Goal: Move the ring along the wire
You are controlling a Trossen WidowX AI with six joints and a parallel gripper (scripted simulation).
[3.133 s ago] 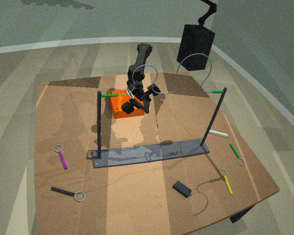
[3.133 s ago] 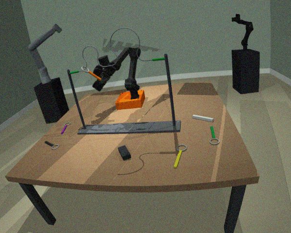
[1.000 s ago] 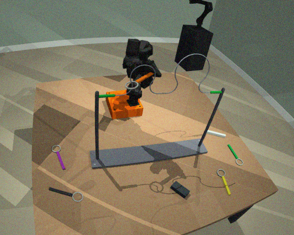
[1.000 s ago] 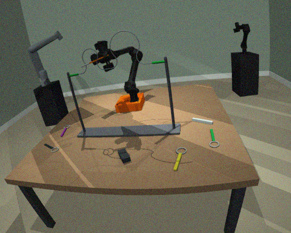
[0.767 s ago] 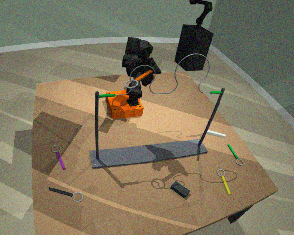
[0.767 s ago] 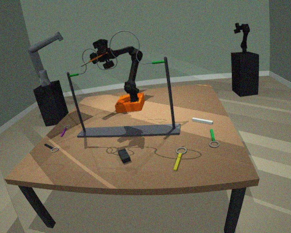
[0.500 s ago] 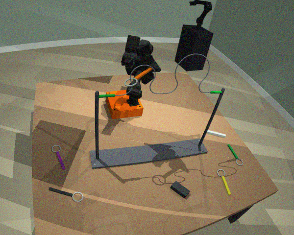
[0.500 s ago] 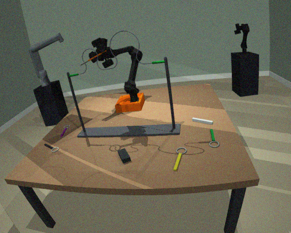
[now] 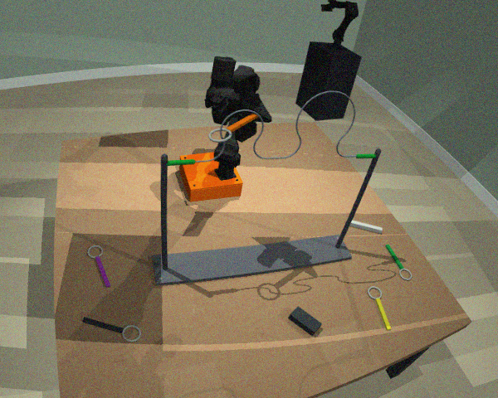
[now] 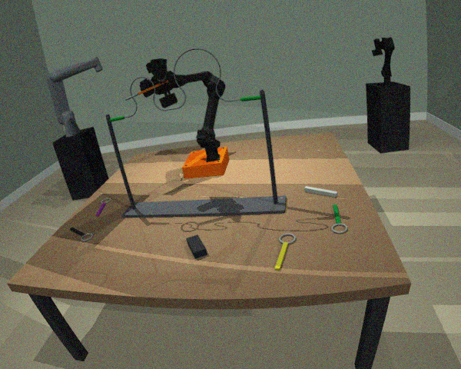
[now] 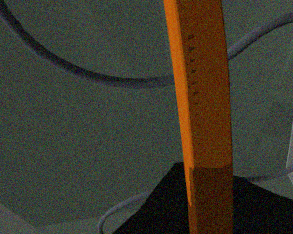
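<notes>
The ring with orange handle is 9 cm to the right of my gripper tip, 2 cm below it and 1 cm behind it. From my gripper tip the other things lie so: yellow-handled ring (49 cm below, 35 cm ahead, 32 cm to the left); black-handled ring (49 cm below, 45 cm to the right, 13 cm ahead); dark block (48 cm below, 30 cm ahead, 5 cm to the left).
</notes>
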